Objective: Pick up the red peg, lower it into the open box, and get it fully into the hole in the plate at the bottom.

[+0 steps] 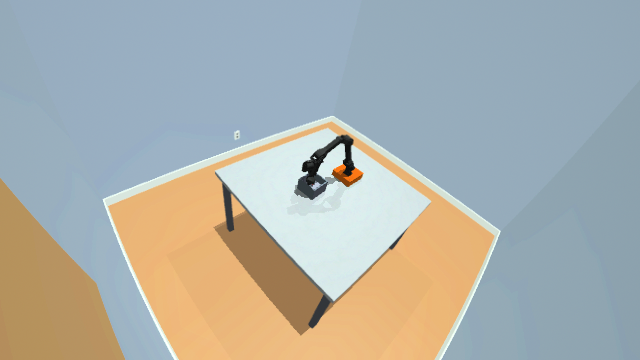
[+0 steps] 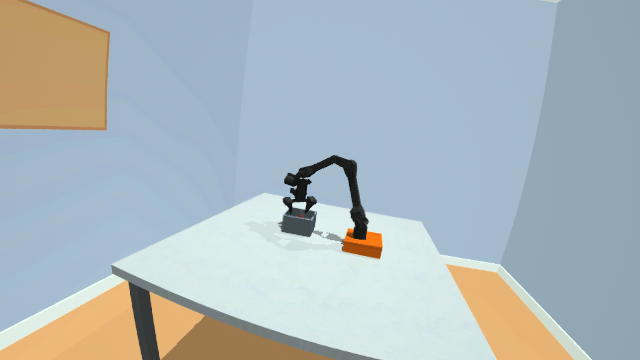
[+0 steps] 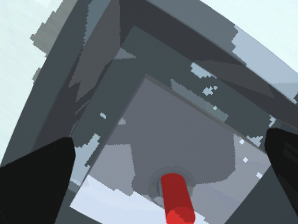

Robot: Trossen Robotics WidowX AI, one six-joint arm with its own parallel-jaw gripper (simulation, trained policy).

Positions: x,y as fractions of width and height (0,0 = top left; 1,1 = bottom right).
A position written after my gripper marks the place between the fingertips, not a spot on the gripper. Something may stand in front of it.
Note:
I see my gripper (image 3: 0.58,0.64), a grey box (image 2: 0.45,0.62) and a grey plate (image 3: 0.54,0.59).
The grey box also shows in image 3 (image 3: 0.33,0.28).

